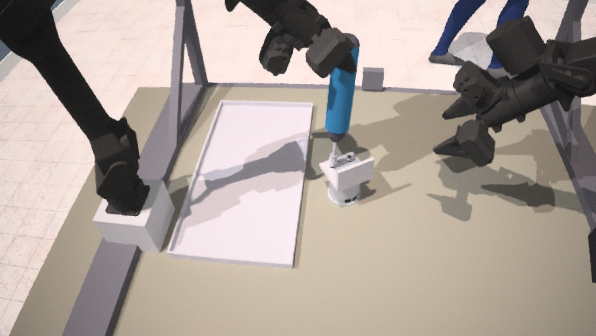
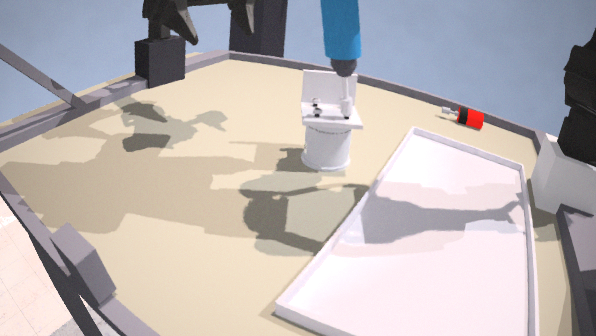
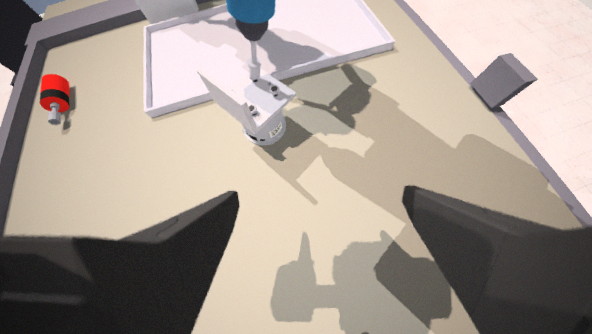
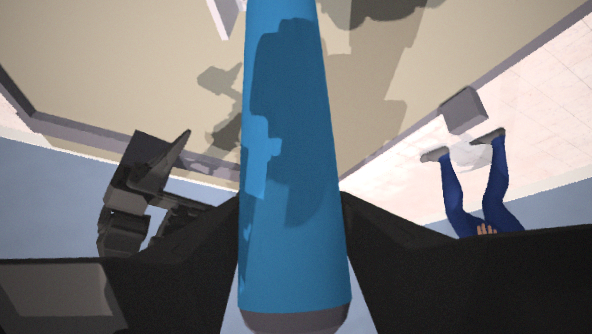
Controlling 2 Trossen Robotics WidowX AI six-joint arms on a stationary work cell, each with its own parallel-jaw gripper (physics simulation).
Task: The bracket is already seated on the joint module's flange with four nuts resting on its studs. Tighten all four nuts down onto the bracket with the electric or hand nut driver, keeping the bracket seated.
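Frame: origin at the left arm's base, x ahead, y left, z up, level; millimetres.
Seen in the pictures: left gripper, fingertip midpoint: [image 1: 439, 133] [image 2: 224, 39] [image 3: 319, 196] [image 4: 227, 147]; right gripper, fingertip midpoint: [image 1: 349, 65] [image 4: 289, 203]; left arm's base at its link origin: [image 2: 159, 38]; right arm's base at its link origin: [image 1: 128, 200] [image 2: 577, 153].
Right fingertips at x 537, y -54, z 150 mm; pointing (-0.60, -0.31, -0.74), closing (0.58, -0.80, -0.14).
Pixels of each thing's top centre, then the offset from my right fingertips to it.
- upright white joint module at its top centre: [image 2: 331, 105] [image 3: 252, 90] [image 1: 345, 166] dx -13, dy +43, dz -183 mm
- blue nut driver at its top centre: [image 1: 342, 39] dx +9, dy +18, dz +55 mm
- white tray at its top centre: [image 2: 458, 208] [image 1: 249, 167] [image 3: 258, 31] dx +181, dy +50, dz -242 mm
- red hand driver at its top centre: [image 2: 463, 107] [image 3: 43, 94] dx +67, dy +398, dz -223 mm
- white block at its top centre: [image 2: 577, 153] [image 1: 128, 200] dx +319, dy +242, dz -173 mm
- grey block at its top centre: [image 2: 72, 239] [image 4: 467, 126] [image 3: 517, 66] [image 1: 373, 69] dx +11, dy -297, dz -200 mm
The white bracket [image 1: 356, 172] [image 2: 327, 82] [image 3: 225, 100] sits on the upright white joint module [image 1: 344, 196] [image 2: 327, 147] [image 3: 266, 135]. My right gripper [image 1: 346, 62] [image 4: 289, 203] is shut on the blue nut driver [image 1: 339, 107] [image 2: 342, 30] [image 3: 251, 7] [image 4: 292, 150], holding it nearly upright. Its socket [image 2: 346, 106] [image 3: 254, 71] is down at the stud position on the tray side, with a dark bit showing beneath it. Two other nuts [image 2: 316, 101] [image 3: 273, 89] show on the plate; the fourth is hidden. My left gripper [image 1: 440, 133] [image 2: 223, 37] [image 3: 319, 196] is open and empty, well away from the bracket.
A white tray [image 1: 230, 261] [image 2: 529, 215] [image 3: 148, 75] lies beside the module. A red hand driver [image 2: 471, 117] [image 3: 55, 92] lies near the table's edge. A white block [image 1: 132, 227] carries a dark arm part. A grey block [image 1: 373, 79] [image 3: 504, 80] stands at the edge.
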